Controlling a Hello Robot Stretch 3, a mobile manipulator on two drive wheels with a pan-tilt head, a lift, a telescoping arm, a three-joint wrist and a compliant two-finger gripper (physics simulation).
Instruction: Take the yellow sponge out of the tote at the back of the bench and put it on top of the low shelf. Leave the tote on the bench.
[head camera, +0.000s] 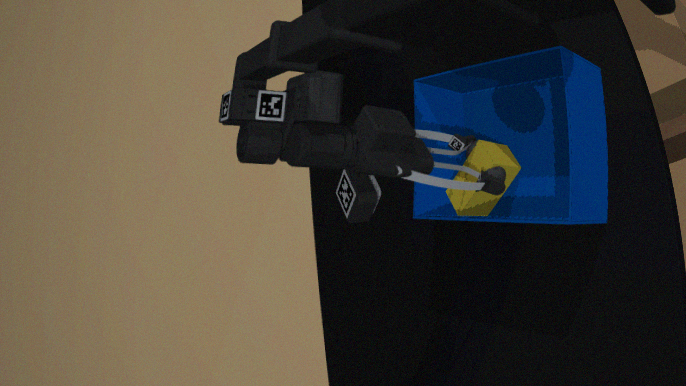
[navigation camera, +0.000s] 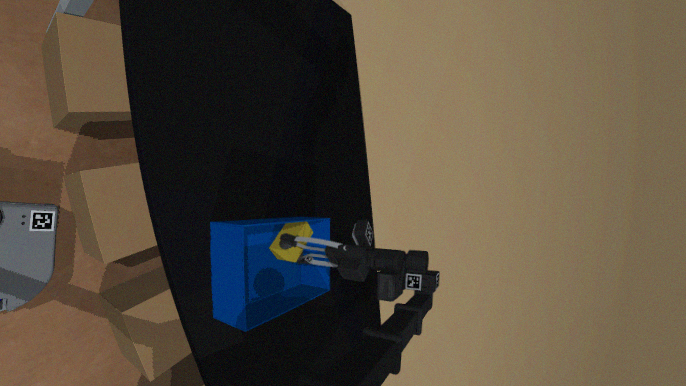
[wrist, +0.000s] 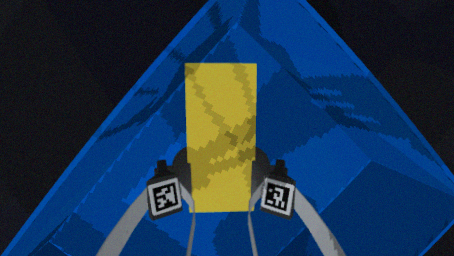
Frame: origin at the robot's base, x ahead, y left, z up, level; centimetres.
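Where they show: gripper, fingertip midpoint: (head camera: 494, 165) (navigation camera: 286, 248) (wrist: 221, 164).
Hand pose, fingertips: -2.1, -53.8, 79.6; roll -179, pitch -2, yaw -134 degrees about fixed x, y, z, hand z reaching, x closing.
After its pixels a point has its place, as x, y, z.
The yellow sponge (head camera: 475, 202) @(3.1, -55.5, 81.4) (navigation camera: 295, 256) @(-3.8, -53.5, 83.0) (wrist: 221, 110) @(1.3, -57.0, 83.0) is inside the blue tote (head camera: 587, 150) @(-4.4, -34.2, 82.2) (navigation camera: 229, 270) @(-4.9, -34.3, 82.4) (wrist: 280, 25) @(2.7, -63.5, 82.7), near one of its corners. The tote stands on the black bench (head camera: 450, 300) @(19.3, -64.3, 76.2) (navigation camera: 240, 125) @(25.6, -39.2, 76.3) (wrist: 60, 60) @(14.6, -49.3, 76.3). My gripper (head camera: 480, 161) @(-2.1, -53.8, 79.6) (navigation camera: 297, 250) @(-2.1, -53.8, 79.6) (wrist: 221, 164) @(-2.1, -53.8, 79.6) reaches down into the tote and is shut on the sponge. In the wrist view, a fingertip presses on each long side of the sponge, near its lower end. I cannot tell whether the sponge touches the tote floor. I cannot make out the low shelf.
The tote's walls stand around the fingers. My dark arm (navigation camera: 400, 325) @(-8.7, -37.6, 114.2) crosses the bench beside the tote. Light-brown blocky pieces (navigation camera: 95, 65) @(47.7, -18.2, 27.1) (navigation camera: 112, 215) @(2.8, -29.8, 27.1) stand along the bench's left edge in the navigation view, with my grey base (navigation camera: 25, 255) @(-10.3, -9.6, 16.0) beyond them.
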